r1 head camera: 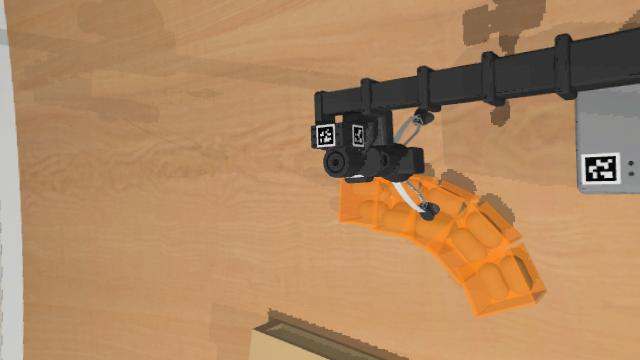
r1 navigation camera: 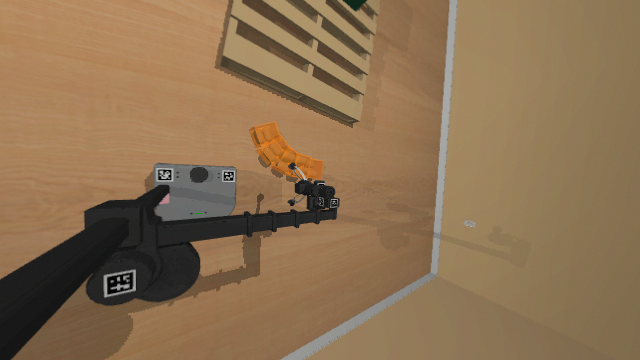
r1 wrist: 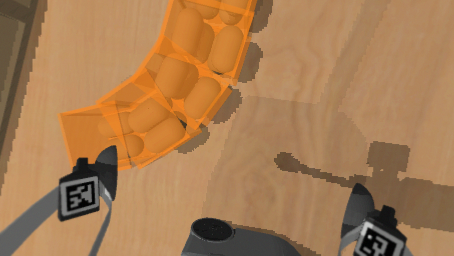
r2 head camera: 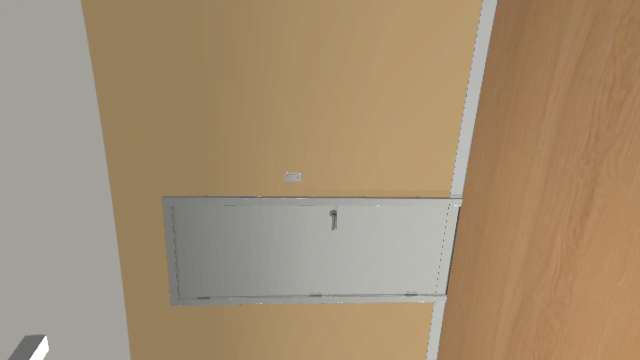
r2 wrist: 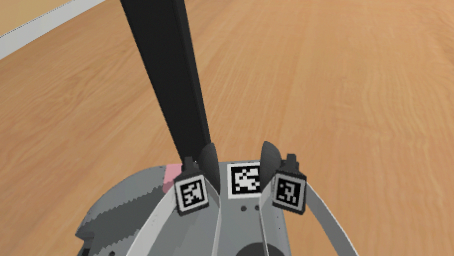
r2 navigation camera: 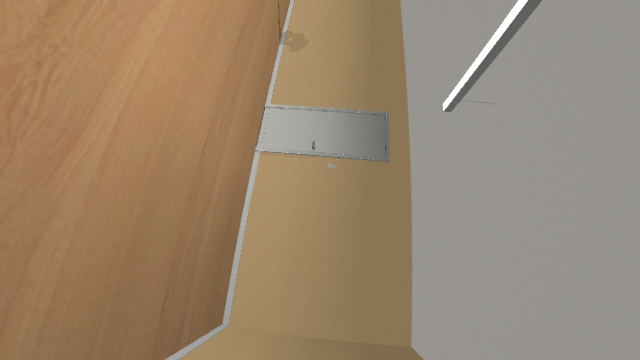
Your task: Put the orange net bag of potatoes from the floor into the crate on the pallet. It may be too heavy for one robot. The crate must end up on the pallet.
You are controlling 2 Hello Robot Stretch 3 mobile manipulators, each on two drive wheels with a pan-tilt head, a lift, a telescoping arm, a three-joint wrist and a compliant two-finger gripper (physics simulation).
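The orange net bag of potatoes [r1 head camera: 470,245] [r1 navigation camera: 272,150] [r1 wrist: 175,75] lies curved on the floor. My r1 gripper [r1 head camera: 425,164] [r1 navigation camera: 292,184] [r1 wrist: 232,192] is open, pointing down over one end of the bag. One finger is over the bag's end, the other is off to its side over bare floor; nothing is between them. The pallet [r1 head camera: 275,350] [r1 navigation camera: 290,80] lies beyond the bag. A corner of the dark green crate [r1 navigation camera: 356,3] shows above the pallet at the top edge; the rest is out of view. My r2 gripper [r2 wrist: 240,164] is partly open and empty, above its own base.
The r1 base [r1 head camera: 605,130] [r1 navigation camera: 200,195] stands beside the bag, its arm [r1 head camera: 460,77] [r1 navigation camera: 220,228] stretched past it. A wall [r1 navigation camera: 540,125] runs along the right in the r1 navigation view. r2's cameras face a wall with a grey door [r2 head camera: 300,250] [r2 navigation camera: 325,131]. The r2 base [r2 wrist: 250,225] is below its gripper.
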